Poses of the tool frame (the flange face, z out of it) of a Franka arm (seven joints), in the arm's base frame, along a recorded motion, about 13 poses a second.
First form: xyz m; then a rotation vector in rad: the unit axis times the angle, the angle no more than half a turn.
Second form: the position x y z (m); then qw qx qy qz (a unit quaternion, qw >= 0). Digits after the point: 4 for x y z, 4 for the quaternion.
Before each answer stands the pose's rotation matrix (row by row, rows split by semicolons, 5 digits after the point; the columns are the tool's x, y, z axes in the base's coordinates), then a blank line. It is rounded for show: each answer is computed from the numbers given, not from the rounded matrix.
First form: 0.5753 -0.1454 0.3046 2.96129 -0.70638 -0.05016
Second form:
0.89207 -0.44862 -0.05439; -0.45180 -0.88793 -0.08638; -0.00955 0.10163 -0.99478

0.5753 -0.1454 0.3046 0.0484 0.9714 -0.2317 -0.0165
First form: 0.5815 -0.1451 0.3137 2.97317 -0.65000 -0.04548
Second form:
0.90856 -0.41475 -0.04999; -0.41767 -0.90422 -0.08907; -0.00826 0.10181 -0.99477

0.5815 -0.1451 0.3137 0.0489 0.9756 -0.2133 -0.0149
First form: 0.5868 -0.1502 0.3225 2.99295 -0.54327 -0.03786
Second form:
0.93606 -0.34929 -0.04217; -0.35177 -0.93143 -0.09330; -0.00669 0.10217 -0.99474

0.5868 -0.1502 0.3225 0.0497 0.9826 -0.1784 -0.0124
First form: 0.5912 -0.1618 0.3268 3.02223 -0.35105 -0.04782
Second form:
0.97295 -0.22706 -0.04250; -0.23015 -0.96858 -0.09422; -0.01978 0.10145 -0.99464

0.5912 -0.1618 0.3268 0.0493 0.9920 -0.1152 -0.0157
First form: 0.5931 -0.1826 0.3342 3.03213 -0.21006 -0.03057
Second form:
0.99027 -0.13650 -0.02705; -0.13855 -0.98527 -0.10023; -0.01297 0.10300 -0.99460

0.5931 -0.1826 0.3342 0.0510 0.9963 -0.0690 -0.0100
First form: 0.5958 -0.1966 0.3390 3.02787 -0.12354 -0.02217
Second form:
0.99658 -0.08040 -0.01909; -0.08202 -0.99052 -0.11020; -0.01005 0.11139 -0.99373

0.5958 -0.1966 0.3390 0.0555 0.9976 -0.0407 -0.0073
